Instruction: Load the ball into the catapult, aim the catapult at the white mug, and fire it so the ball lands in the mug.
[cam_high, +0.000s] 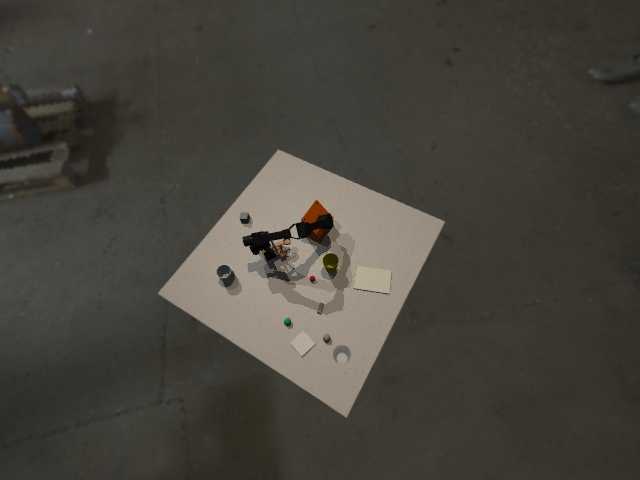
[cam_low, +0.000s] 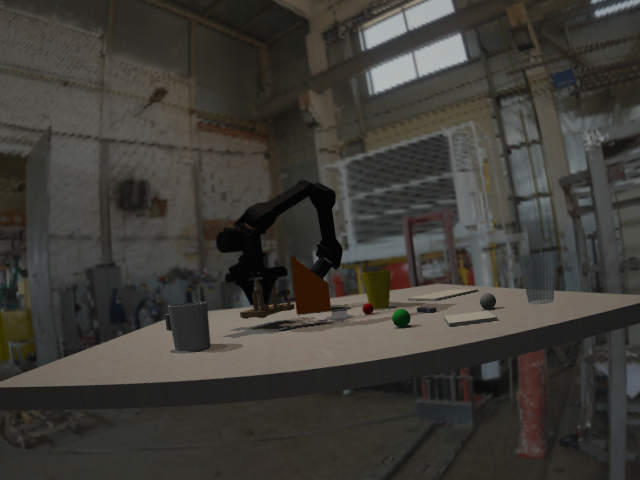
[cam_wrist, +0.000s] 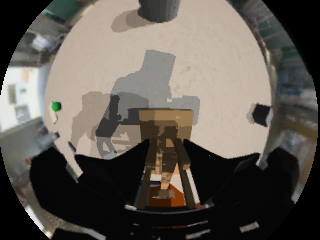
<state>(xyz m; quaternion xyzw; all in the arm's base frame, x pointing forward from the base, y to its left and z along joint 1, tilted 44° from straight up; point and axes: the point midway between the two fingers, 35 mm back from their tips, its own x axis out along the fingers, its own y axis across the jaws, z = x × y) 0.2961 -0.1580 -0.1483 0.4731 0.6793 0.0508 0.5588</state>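
Right now the red ball is 2 cm ahead of my gripper tip, 31 cm to the left of it and 5 cm below it. From my gripper tip the other things lie so: small grey cube (16 cm behind, 29 cm to the right, 4 cm below); then yellow cup (9 cm behind, 38 cm to the left, 3 cm below); then wooden catapult (5 cm behind, 6 cm to the left, 2 cm above).
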